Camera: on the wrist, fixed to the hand. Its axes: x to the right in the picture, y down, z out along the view.
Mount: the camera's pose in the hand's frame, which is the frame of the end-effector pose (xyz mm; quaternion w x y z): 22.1 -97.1 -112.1 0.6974 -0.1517 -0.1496 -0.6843
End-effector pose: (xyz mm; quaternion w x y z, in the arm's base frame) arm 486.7 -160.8 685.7 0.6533 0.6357 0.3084 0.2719
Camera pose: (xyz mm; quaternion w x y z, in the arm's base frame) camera 413.8 -74.2 587.3 0.7843 0.1739 0.5111 -0.3057
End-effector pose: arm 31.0 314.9 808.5 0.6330 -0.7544 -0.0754 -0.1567
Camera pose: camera 5.7 221.5 923.0 0.2085 -0.5940 -0.6397 -0.4410
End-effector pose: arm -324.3 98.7 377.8 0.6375 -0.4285 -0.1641 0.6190
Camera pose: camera -174.4 93.7 378.6 0.7786 -0.1906 -0.5969 0.0347
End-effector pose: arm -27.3 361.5 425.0 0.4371 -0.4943 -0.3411 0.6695
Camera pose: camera 101.6 422.0 472.0 0.6370 -0.0775 -0.7431 0.1900
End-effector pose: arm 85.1 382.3 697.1 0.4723 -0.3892 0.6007 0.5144
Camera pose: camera 153.4 255.9 654.2 0.7122 -0.6772 0.0039 0.1849
